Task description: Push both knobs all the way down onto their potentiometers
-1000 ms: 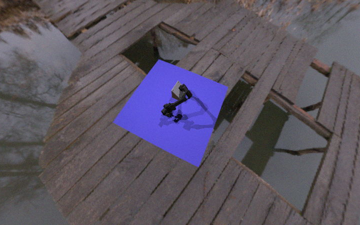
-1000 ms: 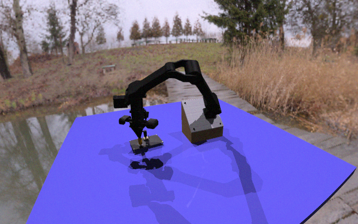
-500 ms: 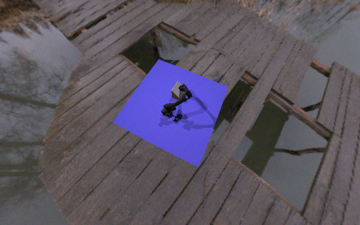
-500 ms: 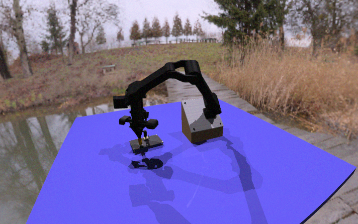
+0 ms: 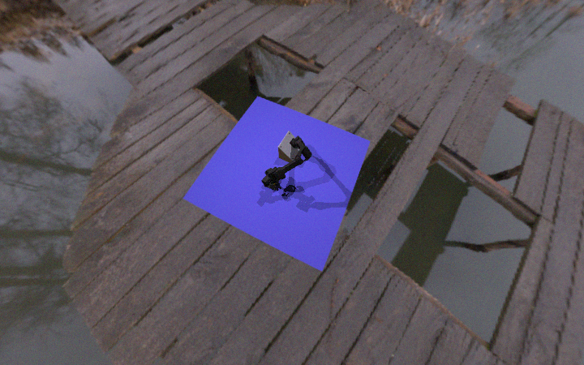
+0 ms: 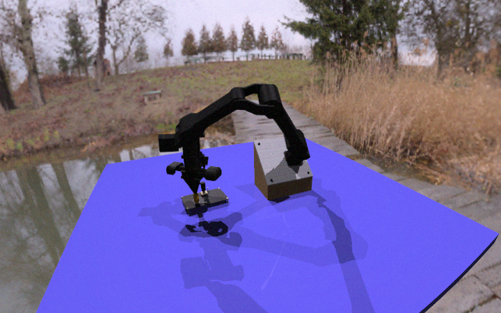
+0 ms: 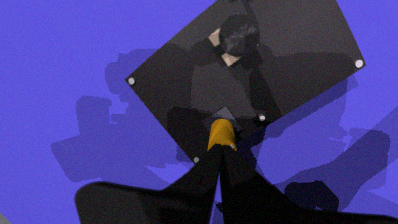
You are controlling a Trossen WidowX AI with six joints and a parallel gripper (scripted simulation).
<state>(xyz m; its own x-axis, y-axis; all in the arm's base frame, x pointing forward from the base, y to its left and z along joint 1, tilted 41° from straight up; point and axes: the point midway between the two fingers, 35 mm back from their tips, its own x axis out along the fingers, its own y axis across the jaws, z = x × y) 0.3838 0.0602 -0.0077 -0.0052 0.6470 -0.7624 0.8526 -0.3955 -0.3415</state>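
The orange knob lies 1 cm below my gripper tip. Round my gripper tip: black knob: 6 cm to the right, 3 cm behind.
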